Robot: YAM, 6 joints.
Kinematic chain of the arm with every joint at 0, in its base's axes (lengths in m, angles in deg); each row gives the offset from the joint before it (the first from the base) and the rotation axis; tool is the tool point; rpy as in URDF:
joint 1: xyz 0 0 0.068 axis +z
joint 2: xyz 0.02 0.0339 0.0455 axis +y
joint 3: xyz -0.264 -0.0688 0 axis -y
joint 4: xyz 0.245 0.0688 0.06 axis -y
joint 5: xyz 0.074 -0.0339 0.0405 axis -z
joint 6: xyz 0.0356 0 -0.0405 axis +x
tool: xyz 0 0 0 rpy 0 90 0
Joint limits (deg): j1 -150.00..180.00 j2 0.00..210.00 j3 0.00..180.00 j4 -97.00..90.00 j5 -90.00..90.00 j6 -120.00..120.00
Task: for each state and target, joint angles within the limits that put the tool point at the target. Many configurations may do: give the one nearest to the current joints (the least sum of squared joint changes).
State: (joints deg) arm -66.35 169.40 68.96 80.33 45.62 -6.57
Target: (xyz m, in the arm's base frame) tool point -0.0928 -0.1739 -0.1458
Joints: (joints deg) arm -109.71 172.88 36.10 78.86 53.78 -6.57
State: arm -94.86 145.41 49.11 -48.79 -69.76 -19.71
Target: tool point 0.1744 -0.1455 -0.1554
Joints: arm -48.28 171.02 69.09 -35.96 -69.46 -19.71
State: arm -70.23 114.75 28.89 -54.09 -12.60 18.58
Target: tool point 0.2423 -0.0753 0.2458
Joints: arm -20.12 79.50 60.19 -54.19 -20.82 18.58
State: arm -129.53 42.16 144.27 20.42 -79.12 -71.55
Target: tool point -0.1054 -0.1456 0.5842
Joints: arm -137.24 70.41 99.90 9.35 -82.96 -71.55
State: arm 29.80 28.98 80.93 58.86 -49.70 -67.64
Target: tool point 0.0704 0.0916 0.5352
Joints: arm 38.52 52.15 67.64 53.81 -51.39 -67.64
